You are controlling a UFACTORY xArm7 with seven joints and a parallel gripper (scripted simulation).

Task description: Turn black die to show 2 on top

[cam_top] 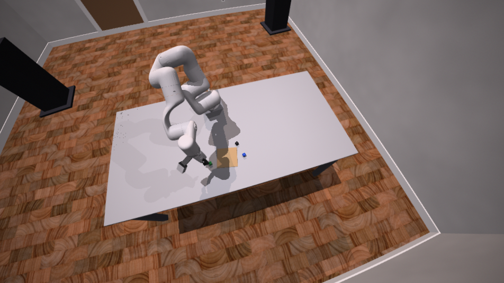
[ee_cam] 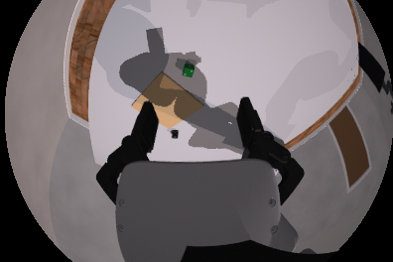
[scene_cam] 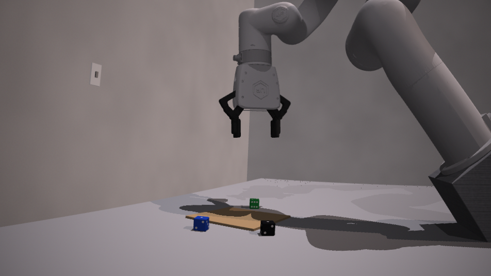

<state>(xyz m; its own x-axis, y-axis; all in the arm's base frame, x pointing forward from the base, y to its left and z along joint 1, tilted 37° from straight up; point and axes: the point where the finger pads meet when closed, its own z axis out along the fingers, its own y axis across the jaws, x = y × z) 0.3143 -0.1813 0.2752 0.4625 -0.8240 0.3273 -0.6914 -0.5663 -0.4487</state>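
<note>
Now: hand 1 cm past the green die, 3 cm to the right of it and 15 cm above it. From my hand the other things lie so: black die (8 cm behind, 25 cm to the left, 15 cm below); then blue die (2 cm ahead, 27 cm to the left, 15 cm below); then tan mat (1 cm behind, 15 cm to the left, 16 cm below).
</note>
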